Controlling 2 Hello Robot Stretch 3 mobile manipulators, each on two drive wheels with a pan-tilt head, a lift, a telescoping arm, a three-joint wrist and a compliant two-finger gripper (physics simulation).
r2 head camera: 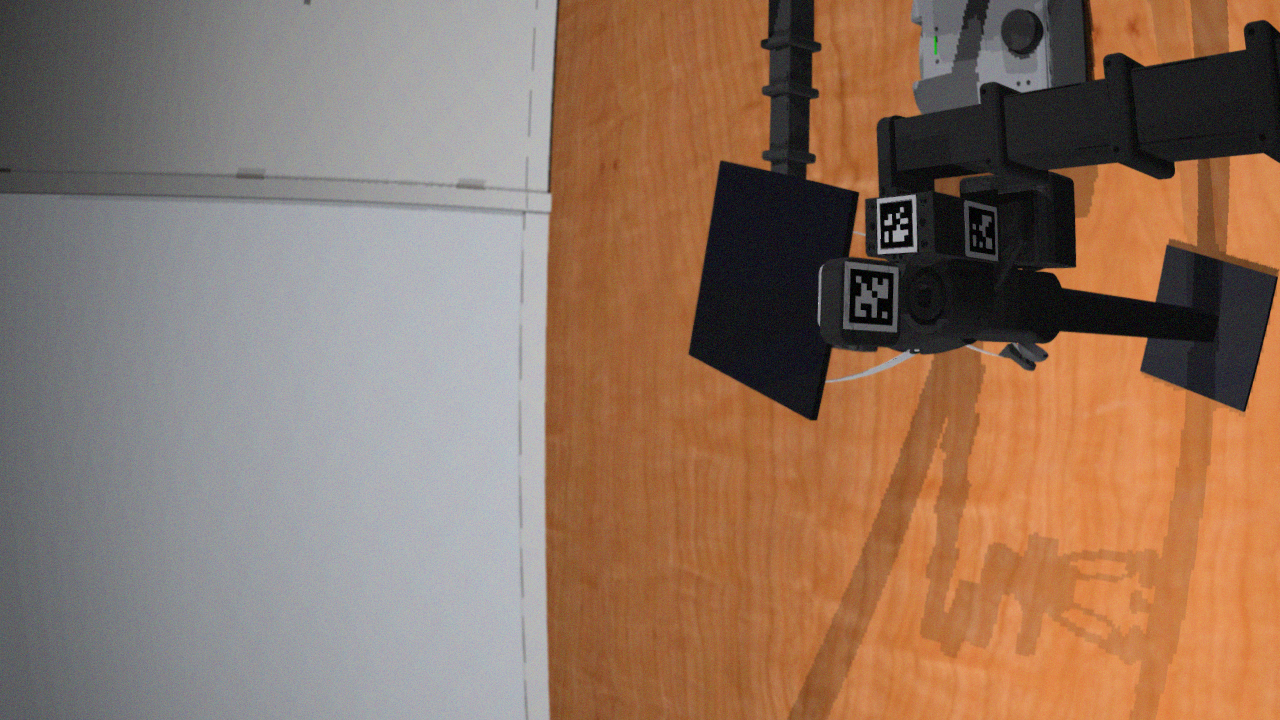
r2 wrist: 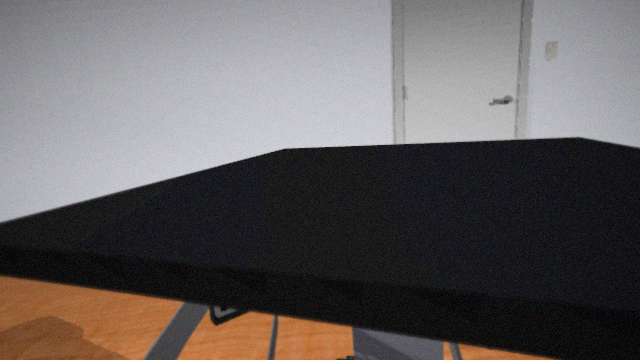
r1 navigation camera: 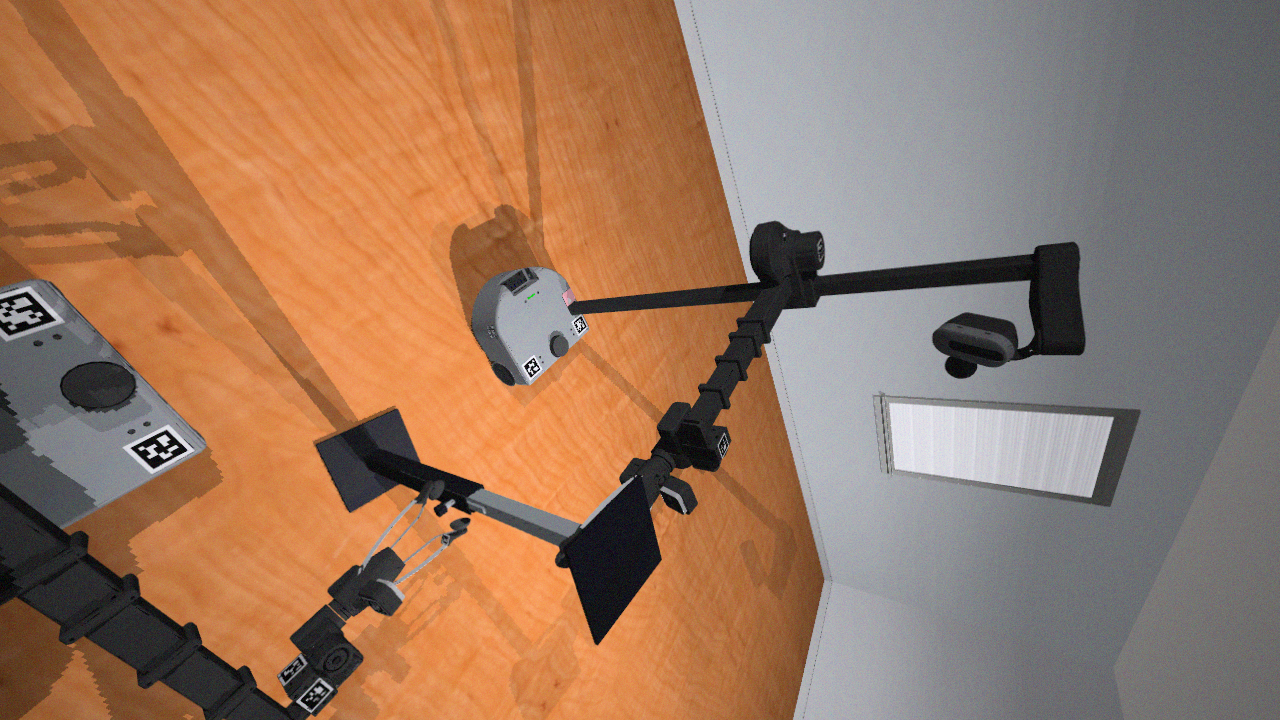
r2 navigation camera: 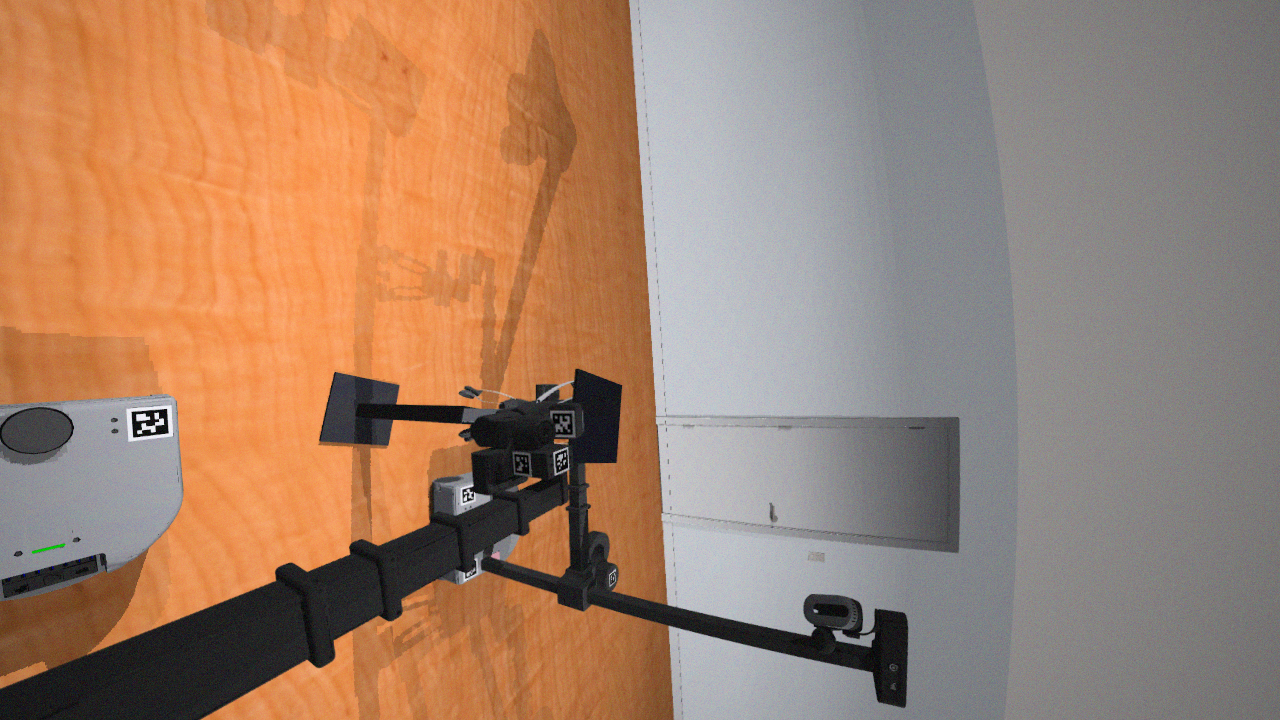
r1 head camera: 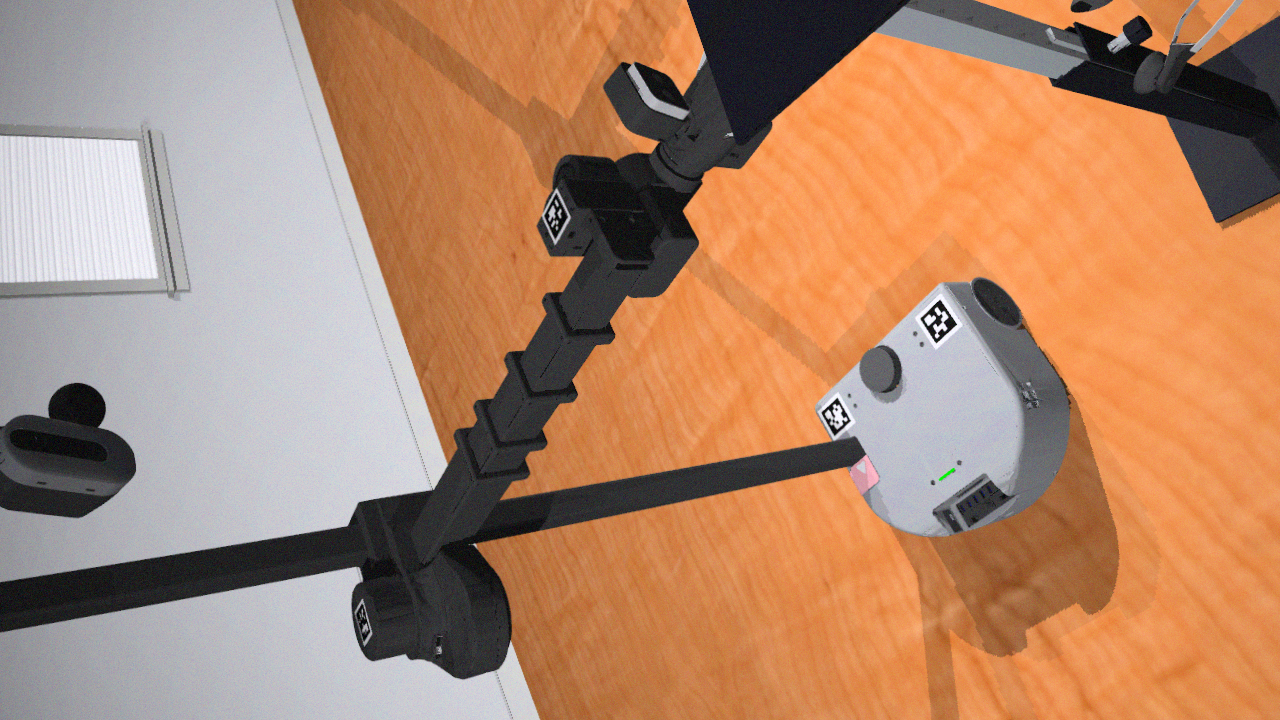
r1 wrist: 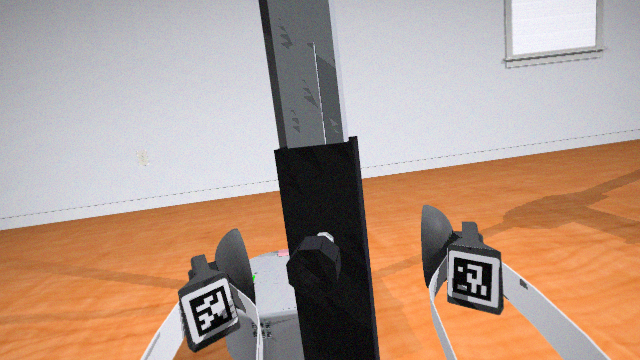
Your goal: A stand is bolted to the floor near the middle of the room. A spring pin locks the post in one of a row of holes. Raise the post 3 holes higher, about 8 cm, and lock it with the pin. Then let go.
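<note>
The grey post (r1 head camera: pixel 971 34) (r1 navigation camera: pixel 532 516) (r1 wrist: pixel 307 85) (r2 wrist: pixel 397 345) stands upright in the black sleeve (r1 navigation camera: pixel 402 470) (r1 wrist: pixel 325 200) and carries a dark top plate (r1 head camera: pixel 787 53) (r1 navigation camera: pixel 617 564) (r2 head camera: pixel 760 295) (r2 wrist: pixel 320 215). The pin's black knob (r1 head camera: pixel 1138 30) (r1 wrist: pixel 315 262) sticks out of the sleeve, with a light shaft behind it. Whether the pin sits in a hole is hidden. My r1 gripper (r1 navigation camera: pixel 444 508) (r1 wrist: pixel 335 255) is open, its fingertips either side of the knob, apart from it. My r2 gripper is under the top plate at the post; a finger strip (r2 wrist: pixel 175 332) stands wide, so it looks open, fingertips hidden.
The stand's floor plate (r1 head camera: pixel 1226 156) (r1 navigation camera: pixel 349 488) (r2 navigation camera: pixel 335 429) is low beneath the sleeve. The r2 base (r1 head camera: pixel 966 402) (r1 navigation camera: pixel 519 331) stands beyond the stand from r1. The r2 arm (r1 head camera: pixel 546 385) reaches to the top plate. A door (r2 wrist: pixel 460 60) is in the wall.
</note>
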